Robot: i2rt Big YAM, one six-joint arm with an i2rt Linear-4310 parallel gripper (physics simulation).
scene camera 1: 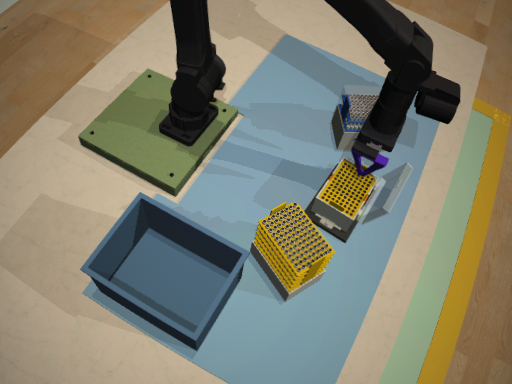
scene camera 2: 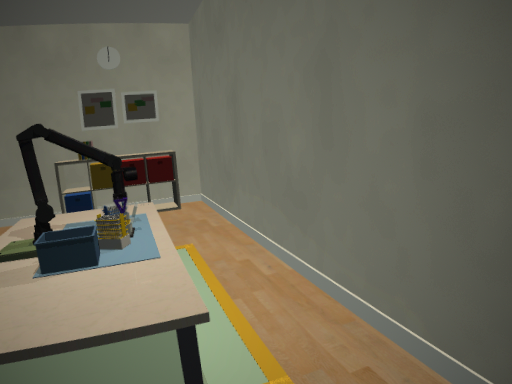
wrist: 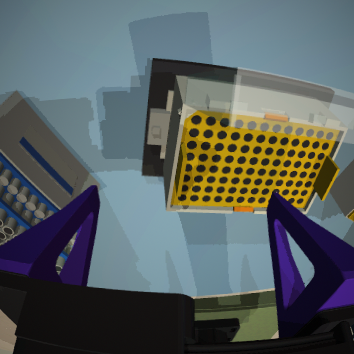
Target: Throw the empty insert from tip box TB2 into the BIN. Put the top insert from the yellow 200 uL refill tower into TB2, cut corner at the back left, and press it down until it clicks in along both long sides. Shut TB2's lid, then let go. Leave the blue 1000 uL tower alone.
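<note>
Tip box TB2 (scene camera 1: 332, 215) (wrist: 172, 167) stands on the mat with its clear lid (scene camera 1: 397, 189) (wrist: 285, 95) open. A yellow insert (scene camera 1: 347, 187) (wrist: 252, 165) with dark holes lies in it. Orange clips show at its long sides; I cannot tell whether it is clicked in. My purple gripper (scene camera 1: 364, 173) (scene camera 2: 121, 210) (wrist: 184, 197) is open and empty, one finger over the insert's edge, the other off the box toward the blue tower. The yellow refill tower (scene camera 1: 292, 237) (scene camera 2: 112, 227) stands beside TB2. The bin (scene camera 1: 145, 314) (scene camera 2: 70, 255) looks empty inside.
The blue tower (scene camera 1: 361, 107) (wrist: 22, 200) stands just behind TB2, close to the arm's wrist. TB2 rests on a dark base (scene camera 1: 345, 235) (wrist: 157, 75). The green base plate (scene camera 1: 125, 120) (scene camera 2: 17, 250) carries the arm. The blue mat (scene camera 1: 280, 335) lies under the boxes.
</note>
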